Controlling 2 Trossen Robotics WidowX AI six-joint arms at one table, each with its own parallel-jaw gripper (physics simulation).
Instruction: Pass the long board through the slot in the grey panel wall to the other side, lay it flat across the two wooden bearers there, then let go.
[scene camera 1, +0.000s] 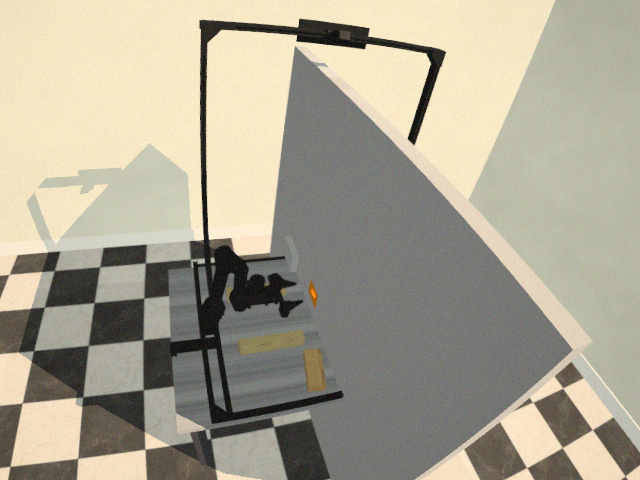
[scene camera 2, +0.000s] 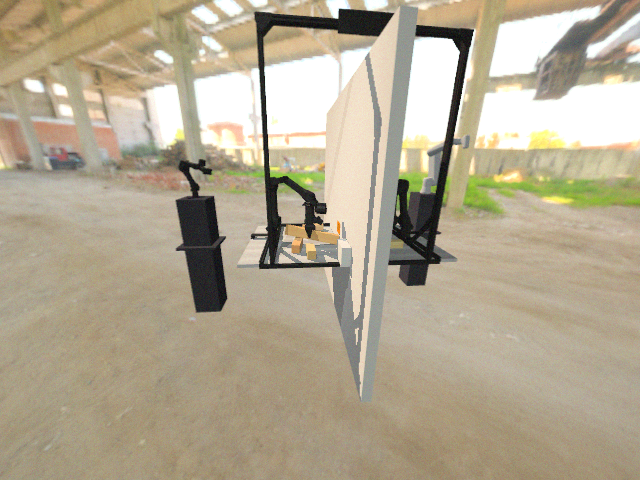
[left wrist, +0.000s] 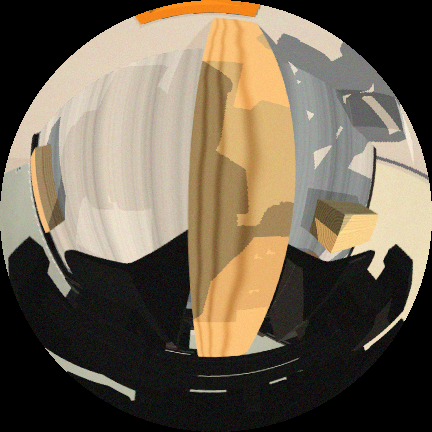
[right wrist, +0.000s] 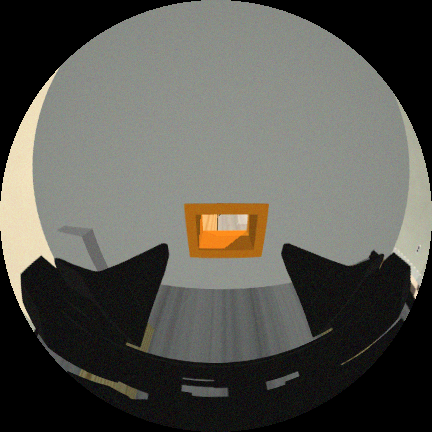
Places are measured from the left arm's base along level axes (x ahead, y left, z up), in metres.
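Pixels of known places: left gripper, between the fingertips: (scene camera 2: 309, 237) (left wrist: 224, 232); right gripper, between the fingertips: (scene camera 1: 299, 292) (right wrist: 227, 250); right arm's base, origin of its link: (scene camera 1: 208, 328) (scene camera 2: 404, 236).
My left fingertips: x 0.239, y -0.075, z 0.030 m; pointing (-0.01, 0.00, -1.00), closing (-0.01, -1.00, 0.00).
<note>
Ahead of a thing's pixels: the offset from my left fingertips to its top centre. "pt": to the spot under its first point.
The long board (scene camera 2: 324, 236) (left wrist: 240, 150) hangs above the table, sloping down towards the grey panel wall (scene camera 1: 387, 258) (scene camera 2: 351, 155) (right wrist: 220, 125). My left gripper (scene camera 2: 309, 235) (left wrist: 224, 232) is shut on it. The board's far end is close to the wall, below the orange-rimmed slot @(pt 0.083 m up, 0.246 m ahead, 0.012 m left) (scene camera 1: 312, 285) (scene camera 2: 338, 223) (left wrist: 200, 10) (right wrist: 226, 209); whether it touches is unclear. Part of the board shows through the slot in the right wrist view. My right gripper (scene camera 1: 298, 292) (right wrist: 227, 250) is open and empty on the other side, facing the slot. Two pale bearers lie there, one @(0.005 m down, 0.447 m ahead, 0.181 m left) (scene camera 1: 271, 342) beside the gripper, the other (scene camera 1: 230, 294) partly hidden beneath it.
A tan block @(0.011 m down, 0.317 m ahead, 0.328 m left) (scene camera 1: 314, 369) lies near the wall on the right arm's side. On the left arm's side, an orange-brown block @(0.002 m up, 0.076 m back, 0.067 m right) (scene camera 2: 297, 245) and a pale block @(0.001 m up, 0.003 m back, 0.183 m right) (scene camera 2: 310, 251) lie below the board, with another block @(0.005 m down, 0.047 m ahead, 0.323 m left) (left wrist: 47, 190) across from them. A black frame (scene camera 1: 204, 155) (scene camera 2: 263, 103) surrounds the table.
</note>
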